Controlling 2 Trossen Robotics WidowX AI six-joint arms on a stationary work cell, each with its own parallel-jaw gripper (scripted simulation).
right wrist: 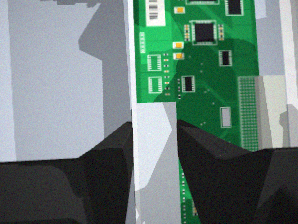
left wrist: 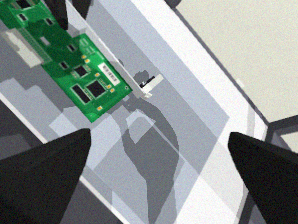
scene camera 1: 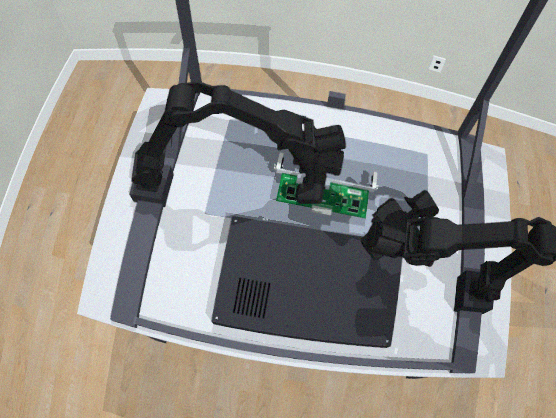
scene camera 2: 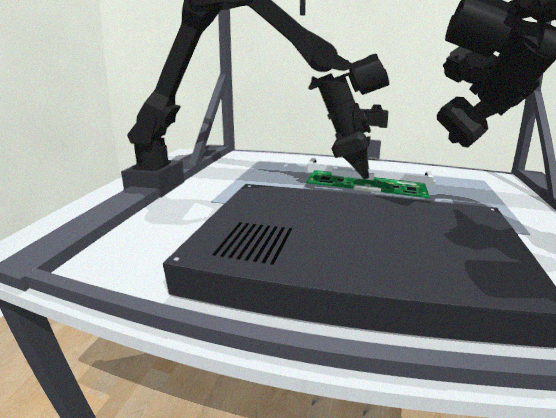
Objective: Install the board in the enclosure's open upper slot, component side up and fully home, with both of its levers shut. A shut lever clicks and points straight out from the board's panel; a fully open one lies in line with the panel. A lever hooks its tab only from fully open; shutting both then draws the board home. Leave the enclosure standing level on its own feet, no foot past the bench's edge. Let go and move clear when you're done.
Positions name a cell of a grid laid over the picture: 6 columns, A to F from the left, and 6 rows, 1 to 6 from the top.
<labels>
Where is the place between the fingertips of my right gripper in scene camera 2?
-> D3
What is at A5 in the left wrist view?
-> My left gripper.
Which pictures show my left gripper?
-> The left wrist view, scene camera 1 and scene camera 2 only.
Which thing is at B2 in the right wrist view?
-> A grey mat.
</labels>
